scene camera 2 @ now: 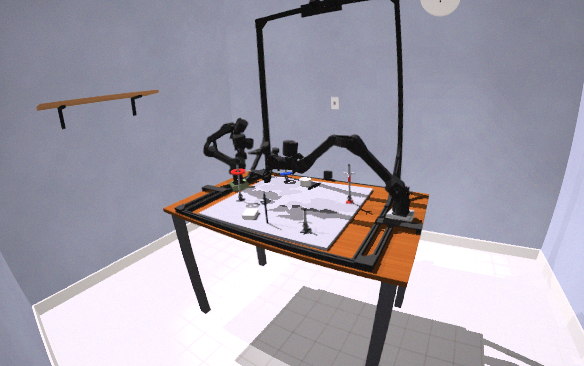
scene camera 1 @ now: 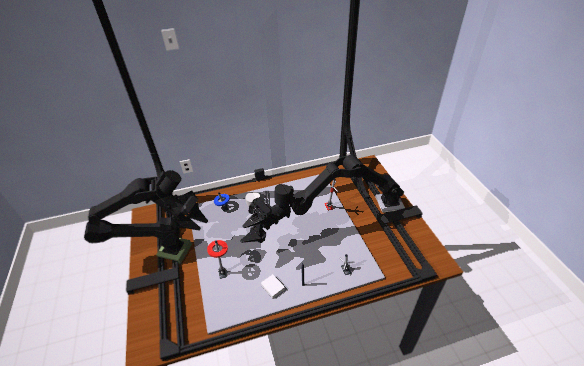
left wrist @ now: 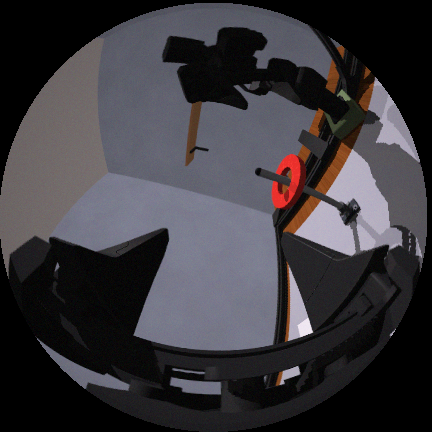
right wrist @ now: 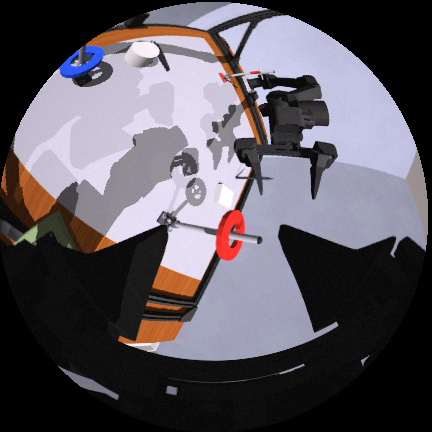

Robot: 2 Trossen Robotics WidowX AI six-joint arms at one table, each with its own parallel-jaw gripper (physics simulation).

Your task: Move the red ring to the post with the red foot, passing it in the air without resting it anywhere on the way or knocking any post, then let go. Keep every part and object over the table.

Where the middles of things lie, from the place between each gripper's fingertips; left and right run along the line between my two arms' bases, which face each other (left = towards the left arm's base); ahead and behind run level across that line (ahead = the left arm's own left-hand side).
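Red ring (left wrist: 285, 200): 40 mm below my right hand, 30 mm to the left of it and 80 mm ahead of it.
Relative to my left hand, the red ring is 6 cm below, 9 cm to the right and 1 cm behind.
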